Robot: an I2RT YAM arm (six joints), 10 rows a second.
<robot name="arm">
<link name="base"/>
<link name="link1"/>
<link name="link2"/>
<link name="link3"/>
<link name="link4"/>
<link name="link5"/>
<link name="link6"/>
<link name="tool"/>
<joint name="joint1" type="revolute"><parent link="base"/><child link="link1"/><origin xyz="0 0 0.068"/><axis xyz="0 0 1"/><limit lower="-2.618" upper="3.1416"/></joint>
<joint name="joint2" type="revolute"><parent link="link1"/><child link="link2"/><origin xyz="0.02 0.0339 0.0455"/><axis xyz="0 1 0"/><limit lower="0" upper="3.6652"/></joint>
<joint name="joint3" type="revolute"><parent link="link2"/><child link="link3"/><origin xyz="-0.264 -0.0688 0"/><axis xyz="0 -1 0"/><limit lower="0" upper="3.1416"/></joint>
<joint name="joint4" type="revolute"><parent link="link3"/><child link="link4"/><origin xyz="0.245 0.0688 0.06"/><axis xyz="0 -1 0"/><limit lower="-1.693" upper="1.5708"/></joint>
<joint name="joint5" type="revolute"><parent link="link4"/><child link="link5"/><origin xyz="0.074 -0.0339 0.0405"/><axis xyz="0 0 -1"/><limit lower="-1.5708" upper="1.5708"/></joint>
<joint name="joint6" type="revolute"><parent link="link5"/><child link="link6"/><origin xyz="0.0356 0 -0.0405"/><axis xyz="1 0 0"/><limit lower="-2.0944" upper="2.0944"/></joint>
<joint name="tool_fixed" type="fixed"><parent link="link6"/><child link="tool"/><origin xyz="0 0 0" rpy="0 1.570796 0"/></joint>
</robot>
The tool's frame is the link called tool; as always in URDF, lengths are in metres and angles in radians.
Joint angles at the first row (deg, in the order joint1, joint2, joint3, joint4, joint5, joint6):
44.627, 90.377, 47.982, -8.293, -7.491, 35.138
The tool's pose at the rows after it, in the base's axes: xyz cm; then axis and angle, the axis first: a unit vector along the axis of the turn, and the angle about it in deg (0 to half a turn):
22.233 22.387 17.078 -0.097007 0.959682 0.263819 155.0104
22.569 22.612 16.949 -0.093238 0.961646 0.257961 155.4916
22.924 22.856 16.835 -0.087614 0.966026 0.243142 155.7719
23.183 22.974 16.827 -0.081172 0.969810 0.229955 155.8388
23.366 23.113 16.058 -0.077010 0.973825 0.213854 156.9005
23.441 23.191 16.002 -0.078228 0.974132 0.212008 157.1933
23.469 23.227 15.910 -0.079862 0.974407 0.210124 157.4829
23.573 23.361 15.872 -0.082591 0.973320 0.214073 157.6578
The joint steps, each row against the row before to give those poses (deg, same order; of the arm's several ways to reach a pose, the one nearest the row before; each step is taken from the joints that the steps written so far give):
-0.235, 0.912, 0.776, -0.416, 0.328, 0.232
-0.106, 1.140, 1.101, -0.771, 0.248, 0.220
0.006, 1.262, 1.469, -1.557, 1.246, 0.214
-0.033, 0.762, 1.128, -1.424, 1.245, 0.304
0.038, 1.754, 0.529, -0.796, 0.809, 0.235
-0.002, 0.363, 0.364, -0.365, -0.075, -0.132
0.002, 0.276, 0.173, -0.263, -0.080, -0.175
-0.017, 0.358, 0.262, 0.261, -0.535, -0.183

